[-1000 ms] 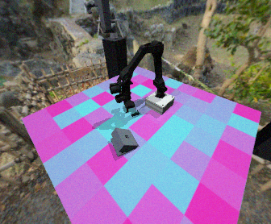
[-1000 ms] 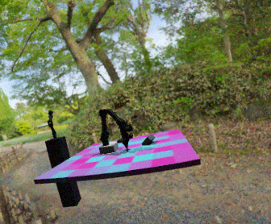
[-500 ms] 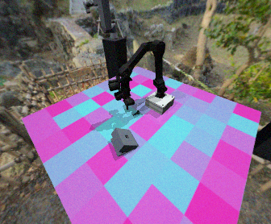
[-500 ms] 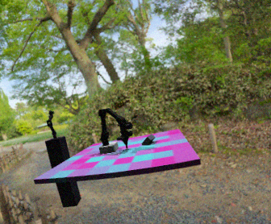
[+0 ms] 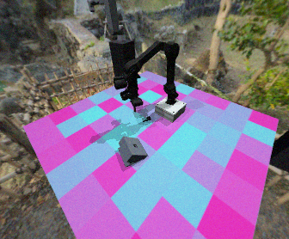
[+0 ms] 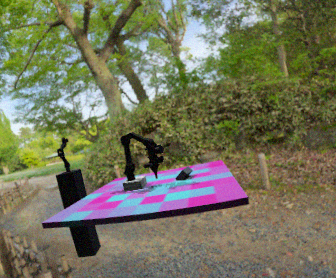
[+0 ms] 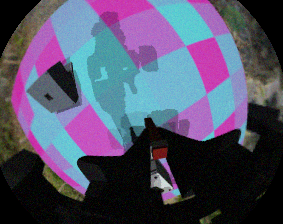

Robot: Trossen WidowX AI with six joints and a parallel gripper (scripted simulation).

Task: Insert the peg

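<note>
Now: gripper tip 23 cm short of the dark grey sloped panel, 15 cm to the right of it and 8 cm above it. Round my gripper tip: red peg (2 cm above).
</note>
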